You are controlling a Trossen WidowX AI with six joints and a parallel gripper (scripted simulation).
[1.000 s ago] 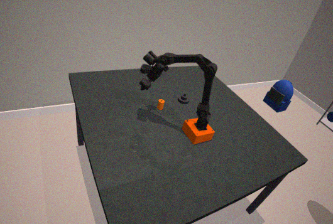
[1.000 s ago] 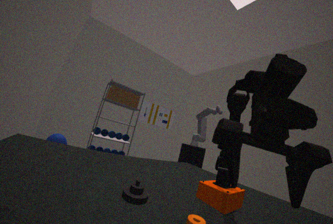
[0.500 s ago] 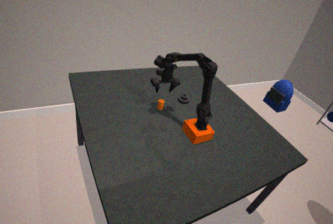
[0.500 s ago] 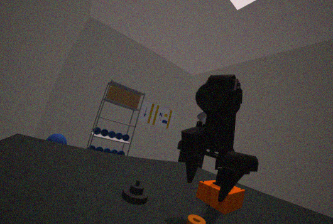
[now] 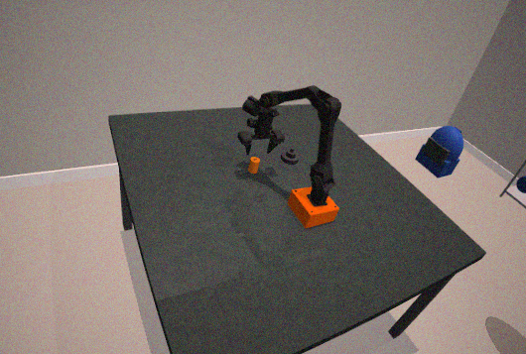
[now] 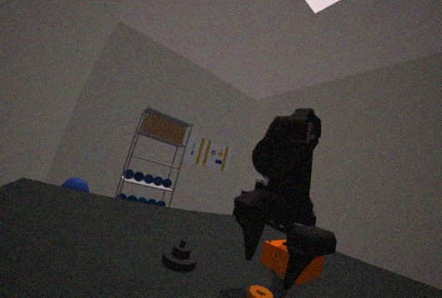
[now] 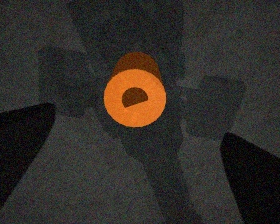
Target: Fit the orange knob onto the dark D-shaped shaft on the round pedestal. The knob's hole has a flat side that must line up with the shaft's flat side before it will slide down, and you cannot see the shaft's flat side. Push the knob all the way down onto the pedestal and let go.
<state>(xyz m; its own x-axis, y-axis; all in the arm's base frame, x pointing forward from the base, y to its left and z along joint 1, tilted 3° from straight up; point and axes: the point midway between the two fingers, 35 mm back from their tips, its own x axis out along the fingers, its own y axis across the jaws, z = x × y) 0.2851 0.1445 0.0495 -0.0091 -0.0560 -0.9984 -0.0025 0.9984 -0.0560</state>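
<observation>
Right now the orange knob is 6 cm below my gripper tip. The rest, counted from my gripper tip: round pedestal: 21 cm to the right, 7 cm ahead, 6 cm below.
</observation>
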